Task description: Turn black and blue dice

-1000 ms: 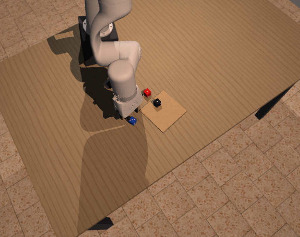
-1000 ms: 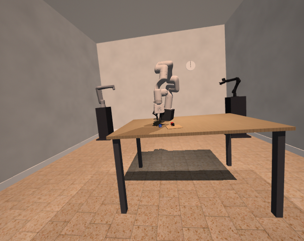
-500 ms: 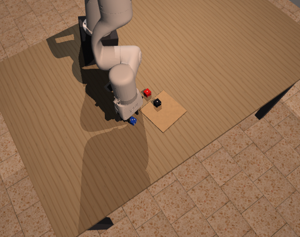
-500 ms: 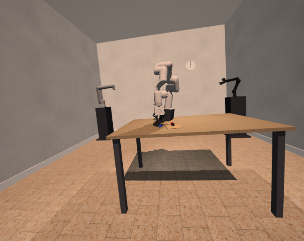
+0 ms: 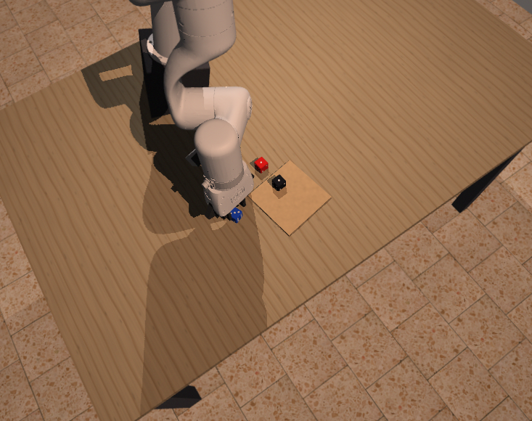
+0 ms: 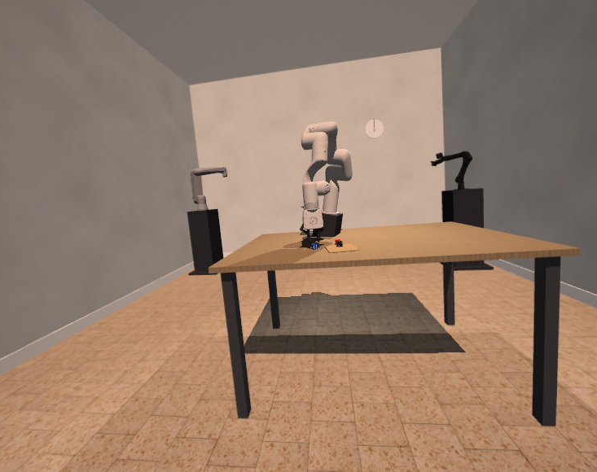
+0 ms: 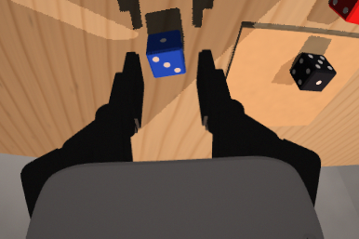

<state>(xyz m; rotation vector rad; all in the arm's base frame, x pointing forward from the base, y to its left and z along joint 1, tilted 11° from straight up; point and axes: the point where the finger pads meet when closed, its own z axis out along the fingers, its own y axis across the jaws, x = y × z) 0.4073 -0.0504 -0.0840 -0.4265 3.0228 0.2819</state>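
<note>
My gripper is now 4 cm above the blue die and 1 cm short of it. Also, from my hand: tan mat 13 cm to the left, 5 cm below, 3 cm ahead; red die 12 cm to the left, 8 cm behind, 4 cm below; black die 13 cm to the left, 4 cm below, 1 cm behind.
</note>
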